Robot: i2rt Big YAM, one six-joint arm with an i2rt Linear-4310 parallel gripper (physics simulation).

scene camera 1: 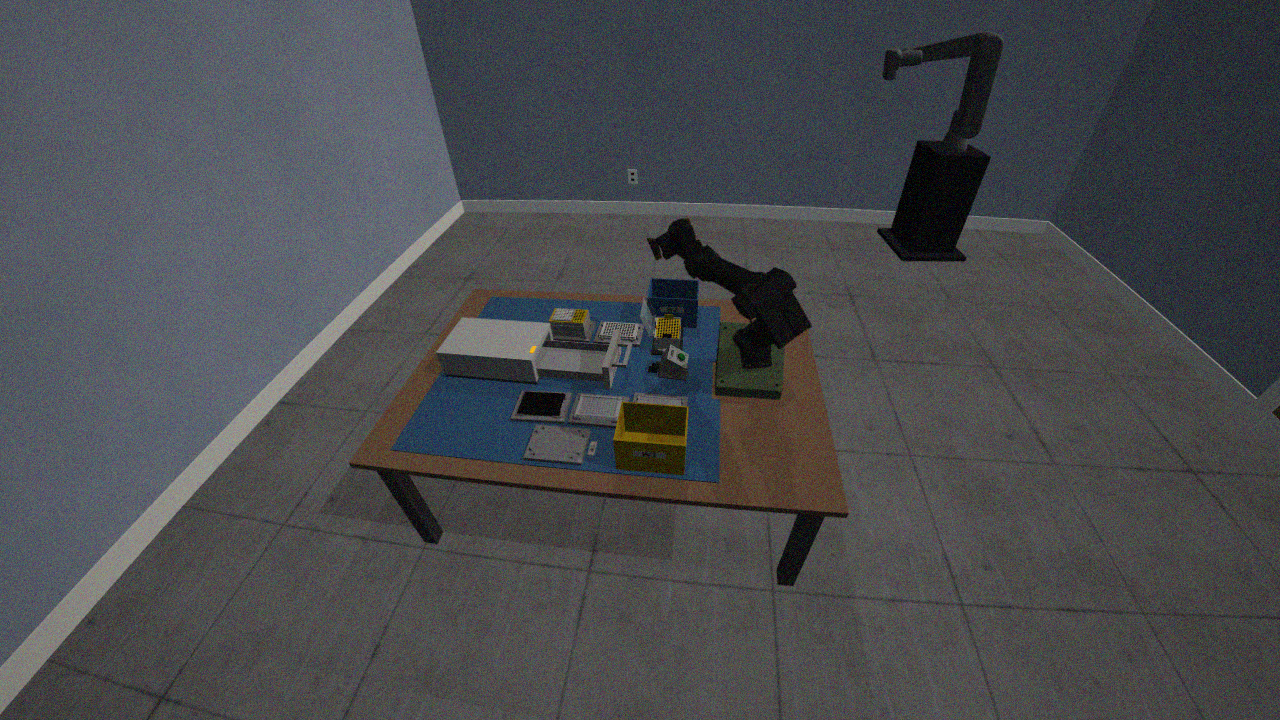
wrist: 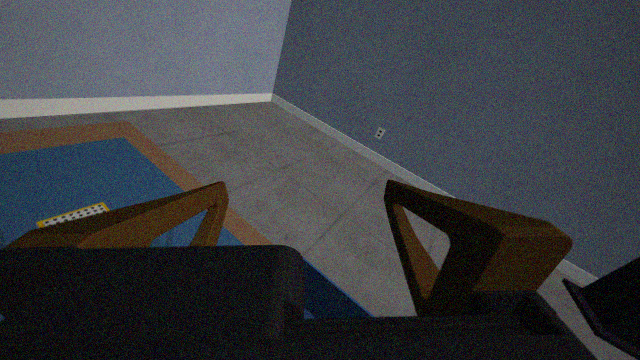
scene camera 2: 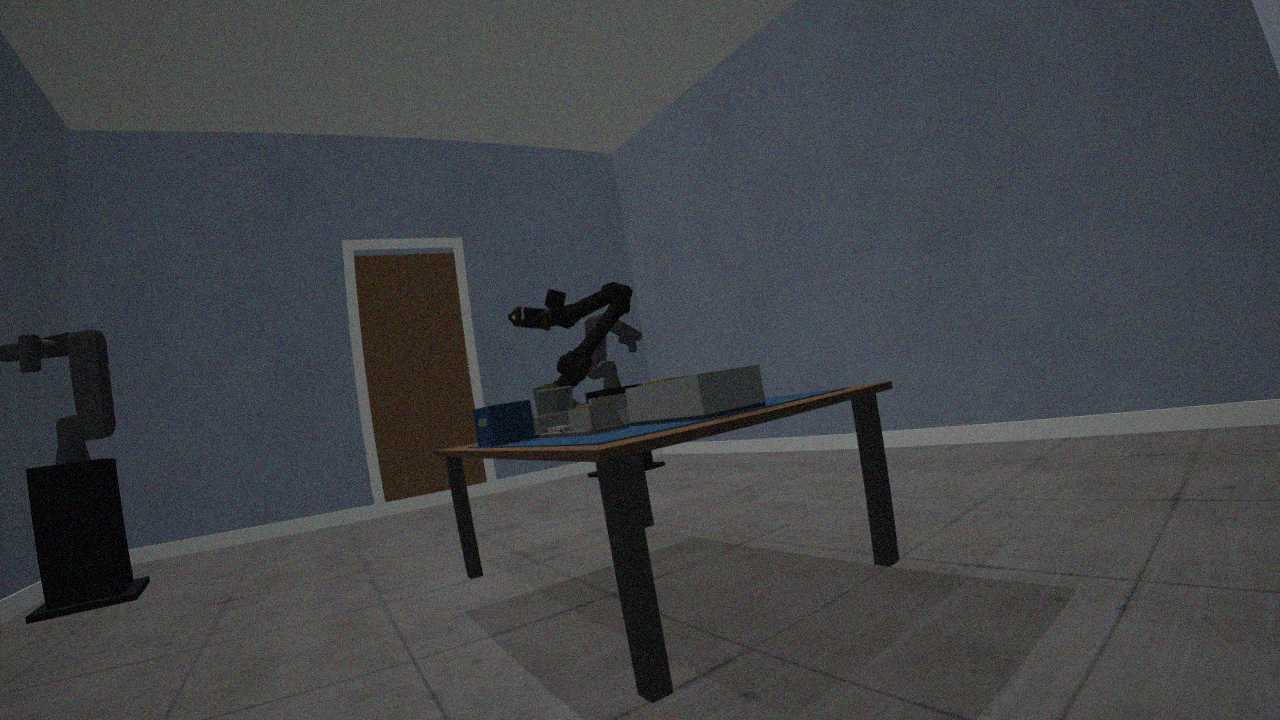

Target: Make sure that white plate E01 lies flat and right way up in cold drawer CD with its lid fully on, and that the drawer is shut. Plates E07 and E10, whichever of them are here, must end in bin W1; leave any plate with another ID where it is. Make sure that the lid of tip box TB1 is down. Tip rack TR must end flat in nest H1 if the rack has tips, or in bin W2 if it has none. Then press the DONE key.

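Where they show: gripper, between the fingertips: (scene camera 1: 660, 231) (wrist: 307, 190) (scene camera 2: 520, 318); arm's base, origin of its link: (scene camera 1: 754, 348).
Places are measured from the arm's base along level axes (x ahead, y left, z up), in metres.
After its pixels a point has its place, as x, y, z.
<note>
My gripper (scene camera 1: 656, 249) {0.275, -0.255, 0.258} (scene camera 2: 513, 316) {0.275, -0.255, 0.258} (wrist: 307, 190) {0.275, -0.255, 0.258} is open and empty, high above the table's back part. A white cabinet (scene camera 1: 492, 347) {0.814, -0.052, -0.024} (scene camera 2: 666, 398) {0.835, -0.204, -0.067} has a drawer (scene camera 1: 572, 361) {0.570, -0.076, -0.108} pulled out; no plate shows in its visible part. A box with a yellow-topped rack (scene camera 1: 667, 327) {0.255, -0.203, -0.069} has a clear lid (scene camera 1: 646, 315) {0.325, -0.210, -0.023} (scene camera 2: 552, 399) {0.329, -0.218, -0.015} standing up. Another yellow-rimmed rack with pale tops (scene camera 1: 570, 315) {0.593, -0.256, -0.049} (wrist: 75, 215) {0.646, -0.268, -0.050} sits left of it. A white welled plate (scene camera 1: 619, 332) lies between them. A dark plate (scene camera 1: 542, 403) {0.636, 0.120, -0.104}, a white plate (scene camera 1: 597, 409) {0.468, 0.150, -0.100} and another plate (scene camera 1: 660, 399) {0.284, 0.106, -0.106} lie in front. IDs are unreadable.
A yellow bin (scene camera 1: 651, 449) {0.311, 0.354, -0.031} stands at the front, partly hiding the third front plate. A blue bin (scene camera 1: 673, 300) {0.232, -0.284, -0.013} (scene camera 2: 503, 423) {0.313, -0.390, -0.064} stands at the back. A flat pale lid-like panel (scene camera 1: 556, 443) {0.574, 0.265, -0.114} lies front left. A green-button key box (scene camera 1: 674, 361) {0.239, -0.008, -0.055} stands near the arm's green base (scene camera 1: 748, 383) {0.021, 0.073, -0.076}.
</note>
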